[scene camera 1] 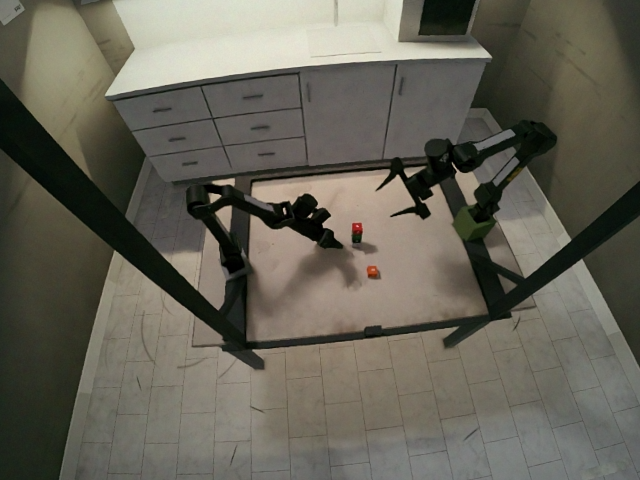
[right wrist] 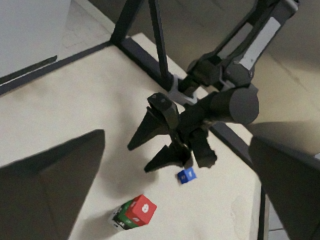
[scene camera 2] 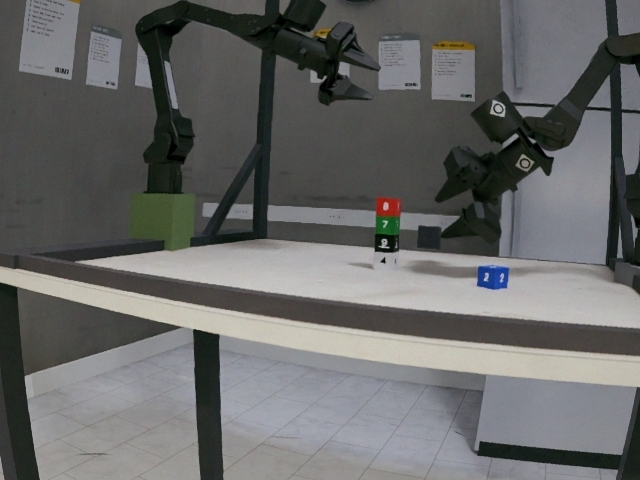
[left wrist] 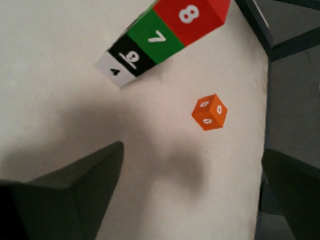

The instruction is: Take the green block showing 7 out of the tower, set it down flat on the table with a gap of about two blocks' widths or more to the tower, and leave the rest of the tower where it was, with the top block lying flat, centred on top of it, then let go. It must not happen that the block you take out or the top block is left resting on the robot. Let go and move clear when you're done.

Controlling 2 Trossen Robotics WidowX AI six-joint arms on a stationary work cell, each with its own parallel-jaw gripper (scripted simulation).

Path:
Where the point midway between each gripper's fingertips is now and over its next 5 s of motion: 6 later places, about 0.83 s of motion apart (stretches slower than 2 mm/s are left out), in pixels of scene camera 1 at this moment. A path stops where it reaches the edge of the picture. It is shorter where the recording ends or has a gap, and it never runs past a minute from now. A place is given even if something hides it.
The left gripper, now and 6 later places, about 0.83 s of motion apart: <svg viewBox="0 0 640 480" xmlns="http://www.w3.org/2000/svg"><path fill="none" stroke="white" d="M338 244L339 242L336 237L343 238L341 240L319 241L274 249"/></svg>
The right gripper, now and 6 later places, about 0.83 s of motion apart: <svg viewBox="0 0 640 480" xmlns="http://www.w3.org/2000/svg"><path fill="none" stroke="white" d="M382 203L401 185L409 176L376 218L352 233L348 233L371 231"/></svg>

